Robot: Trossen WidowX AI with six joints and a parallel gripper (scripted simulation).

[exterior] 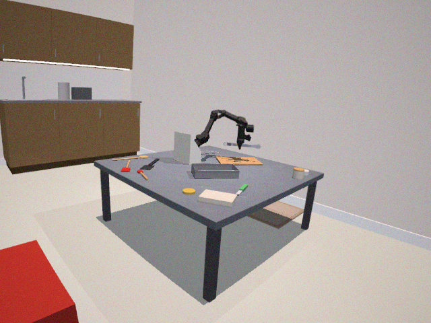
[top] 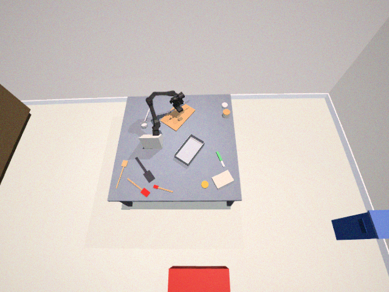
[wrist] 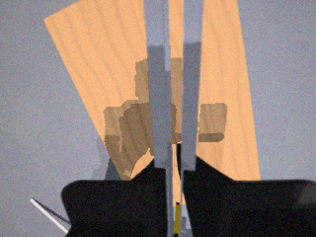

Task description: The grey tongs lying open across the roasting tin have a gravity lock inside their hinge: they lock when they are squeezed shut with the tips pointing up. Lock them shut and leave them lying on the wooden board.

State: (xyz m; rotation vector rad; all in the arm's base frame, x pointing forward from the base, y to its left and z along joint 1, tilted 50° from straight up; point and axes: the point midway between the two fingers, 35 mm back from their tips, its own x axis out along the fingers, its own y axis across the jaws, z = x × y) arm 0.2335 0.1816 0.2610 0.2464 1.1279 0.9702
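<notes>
The wooden board lies 10 cm below my gripper tip. Also, from my gripper tip: orange disc (22 cm ahead, 85 cm to the right, 10 cm below); then roasting tin (10 cm ahead, 47 cm to the right, 8 cm below); then jar (56 cm ahead, 6 cm to the right, 7 cm below).
</notes>
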